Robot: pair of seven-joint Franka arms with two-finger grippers.
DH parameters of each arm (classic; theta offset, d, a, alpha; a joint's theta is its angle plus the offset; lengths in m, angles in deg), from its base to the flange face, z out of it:
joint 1: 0 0.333 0 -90
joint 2: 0 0 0 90
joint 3: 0 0.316 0.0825 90
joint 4: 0 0 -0.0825 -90
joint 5: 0 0.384 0 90
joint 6: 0 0 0.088 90
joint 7: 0 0.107 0 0
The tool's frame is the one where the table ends.
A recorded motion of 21 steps. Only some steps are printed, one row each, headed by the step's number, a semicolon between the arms.
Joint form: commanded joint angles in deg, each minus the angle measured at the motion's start. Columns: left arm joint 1, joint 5, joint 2, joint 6, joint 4, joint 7, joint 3; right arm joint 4, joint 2, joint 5, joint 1, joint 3, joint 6, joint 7.
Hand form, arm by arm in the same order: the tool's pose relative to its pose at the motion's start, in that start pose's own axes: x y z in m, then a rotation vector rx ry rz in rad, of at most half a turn. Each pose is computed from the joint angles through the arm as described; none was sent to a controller.
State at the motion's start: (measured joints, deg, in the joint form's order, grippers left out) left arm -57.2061 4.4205 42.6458 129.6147 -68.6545 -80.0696 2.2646; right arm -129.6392 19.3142 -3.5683 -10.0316 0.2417 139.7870 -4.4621
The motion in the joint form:
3: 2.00 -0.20 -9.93 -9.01 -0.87 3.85 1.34; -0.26 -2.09 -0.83 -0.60 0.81 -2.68 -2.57
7: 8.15 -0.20 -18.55 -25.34 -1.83 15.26 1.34; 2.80 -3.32 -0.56 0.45 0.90 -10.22 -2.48
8: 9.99 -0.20 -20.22 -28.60 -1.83 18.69 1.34; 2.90 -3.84 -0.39 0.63 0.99 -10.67 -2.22
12: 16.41 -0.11 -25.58 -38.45 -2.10 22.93 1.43; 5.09 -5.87 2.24 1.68 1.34 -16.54 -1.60
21: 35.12 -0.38 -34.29 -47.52 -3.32 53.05 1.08; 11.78 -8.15 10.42 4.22 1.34 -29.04 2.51
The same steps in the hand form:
3: 0.0506 -0.0071 -0.1074 0.0111 0.0275 0.0022; -0.0048 -0.0016 -0.0136 -0.0063 -0.0152 -0.0579
7: 0.1236 -0.0610 -0.1853 0.1734 -0.0058 0.0793; -0.0003 -0.0094 -0.0364 -0.0054 -0.0716 -0.0684
8: 0.1427 -0.0764 -0.2021 0.2032 -0.0174 0.1037; -0.0003 -0.0117 -0.0414 -0.0048 -0.0684 -0.0660
12: 0.2014 -0.1342 -0.2562 0.2911 -0.0487 0.0530; 0.0006 -0.0245 -0.0688 0.0266 -0.0942 -0.0481
21: 0.3272 -0.2862 -0.3554 0.3234 -0.1178 0.2414; 0.0058 -0.0555 -0.1264 0.1417 -0.1531 0.0440

